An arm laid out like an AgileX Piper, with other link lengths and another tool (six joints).
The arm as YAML. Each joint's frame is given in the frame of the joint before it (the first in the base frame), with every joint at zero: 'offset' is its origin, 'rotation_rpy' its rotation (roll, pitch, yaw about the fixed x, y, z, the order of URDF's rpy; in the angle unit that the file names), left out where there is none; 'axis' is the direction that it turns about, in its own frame. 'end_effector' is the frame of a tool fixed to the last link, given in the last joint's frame.
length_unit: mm
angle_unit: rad
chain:
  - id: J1
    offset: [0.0, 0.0, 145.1]
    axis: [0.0, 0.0, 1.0]
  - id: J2
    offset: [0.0, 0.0, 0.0]
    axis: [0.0, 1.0, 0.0]
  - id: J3
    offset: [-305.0, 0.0, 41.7]
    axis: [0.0, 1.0, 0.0]
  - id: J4
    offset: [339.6, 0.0, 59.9]
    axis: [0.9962, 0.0, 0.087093]
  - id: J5
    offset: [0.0, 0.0, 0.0]
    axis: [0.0, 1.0, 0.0]
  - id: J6
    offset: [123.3, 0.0, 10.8]
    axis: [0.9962, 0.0, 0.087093]
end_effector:
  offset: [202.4, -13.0, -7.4]
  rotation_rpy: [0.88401, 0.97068, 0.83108]
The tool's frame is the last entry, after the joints.
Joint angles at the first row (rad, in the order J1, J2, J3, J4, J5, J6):
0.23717, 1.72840, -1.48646, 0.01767, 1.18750, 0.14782
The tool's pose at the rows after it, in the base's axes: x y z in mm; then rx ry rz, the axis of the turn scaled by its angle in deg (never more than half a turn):
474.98 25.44 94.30 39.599 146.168 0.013
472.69 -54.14 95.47 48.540 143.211 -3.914
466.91 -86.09 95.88 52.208 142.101 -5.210
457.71 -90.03 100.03 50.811 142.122 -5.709
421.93 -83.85 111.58 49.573 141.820 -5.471
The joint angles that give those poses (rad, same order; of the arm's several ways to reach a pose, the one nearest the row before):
0.06521, 1.72841, -1.48905, 0.01417, 1.20705, 0.11671
-0.09158, 1.72839, -1.49205, 0.00000, 1.21102, 0.09071
-0.15895, 1.72752, -1.49241, 0.00000, 1.21519, 0.07466
-0.16414, 1.69272, -1.46016, -0.00774, 1.21265, 0.05516
-0.16277, 1.55902, -1.33570, -0.00775, 1.21033, 0.04185

